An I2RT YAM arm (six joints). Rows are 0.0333 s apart.
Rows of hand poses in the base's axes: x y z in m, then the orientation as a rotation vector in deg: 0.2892, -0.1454, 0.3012, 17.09, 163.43, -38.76; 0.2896, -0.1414, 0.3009, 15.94, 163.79, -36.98; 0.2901, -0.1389, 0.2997, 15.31, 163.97, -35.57; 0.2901, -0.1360, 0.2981, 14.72, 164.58, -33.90; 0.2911, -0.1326, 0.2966, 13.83, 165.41, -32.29; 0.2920, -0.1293, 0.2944, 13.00, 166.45, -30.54; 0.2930, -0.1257, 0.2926, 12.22, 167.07, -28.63; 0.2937, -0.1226, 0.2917, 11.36, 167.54, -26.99; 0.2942, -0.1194, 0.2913, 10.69, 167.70, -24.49; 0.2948, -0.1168, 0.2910, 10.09, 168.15, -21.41
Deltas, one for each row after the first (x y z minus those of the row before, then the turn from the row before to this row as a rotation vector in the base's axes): 0.0004, 0.0040, -0.0003, 1.12, -0.07, 0.93; 0.0005, 0.0025, -0.0012, 0.89, -0.15, 0.56; 0.0000, 0.0029, -0.0016, 1.16, 0.20, 0.50; 0.0010, 0.0034, -0.0015, 1.14, 0.46, 0.66; 0.0009, 0.0033, -0.0022, 1.27, 0.65, 0.60; 0.0010, 0.0036, -0.0018, 1.30, 0.23, 0.62; 0.0007, 0.0031, -0.0009, 1.09, 0.17, 0.66; 0.0005, 0.0032, -0.0004, 1.61, -0.28, 0.63; 0.0006, 0.0026, -0.0003, 2.04, -0.05, 0.60
